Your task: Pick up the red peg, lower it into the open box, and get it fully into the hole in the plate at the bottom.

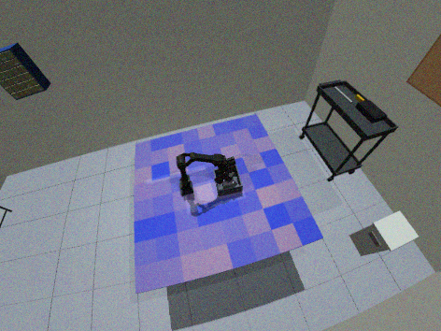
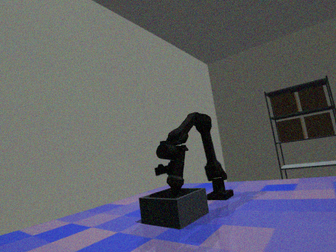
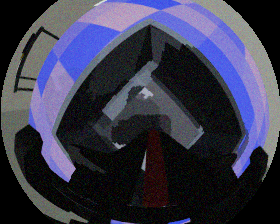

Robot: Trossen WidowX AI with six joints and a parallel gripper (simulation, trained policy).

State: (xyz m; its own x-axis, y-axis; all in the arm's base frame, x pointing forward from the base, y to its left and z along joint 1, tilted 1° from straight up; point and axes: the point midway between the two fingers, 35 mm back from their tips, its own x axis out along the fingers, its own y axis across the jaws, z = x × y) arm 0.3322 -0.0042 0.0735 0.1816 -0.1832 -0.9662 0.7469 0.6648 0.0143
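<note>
Now: the red peg 20 mm above my gripper tip, 10 mm to the left of it and 10 mm behind it. Also, from my gripper tip: pale plate: 20 mm below; then dark box: 40 mm below.
</note>
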